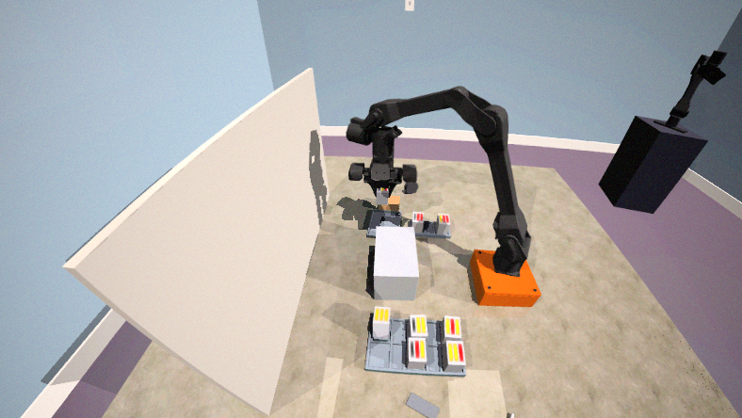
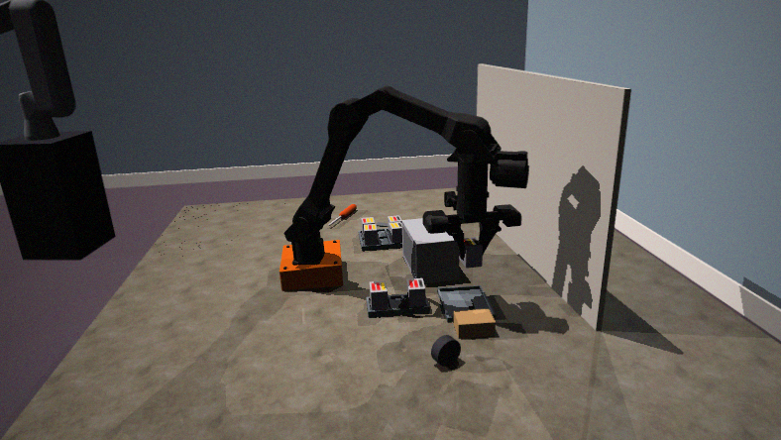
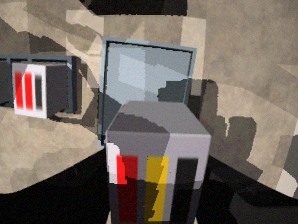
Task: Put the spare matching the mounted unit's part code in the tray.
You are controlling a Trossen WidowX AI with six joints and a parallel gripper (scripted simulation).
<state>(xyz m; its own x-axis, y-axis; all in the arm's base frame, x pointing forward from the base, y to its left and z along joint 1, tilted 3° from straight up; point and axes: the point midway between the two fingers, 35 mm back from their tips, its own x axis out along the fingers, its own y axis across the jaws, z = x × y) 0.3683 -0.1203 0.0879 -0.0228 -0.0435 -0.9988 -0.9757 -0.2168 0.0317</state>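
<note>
The grey-blue tray lies 1 cm behind my gripper tip and 11 cm below it. From my gripper tip the other things lie so: tan box 10 cm to the right, 9 cm below; plain grey box 9 cm behind, 19 cm to the left, 6 cm below; grey spare 2 cm above.
</note>
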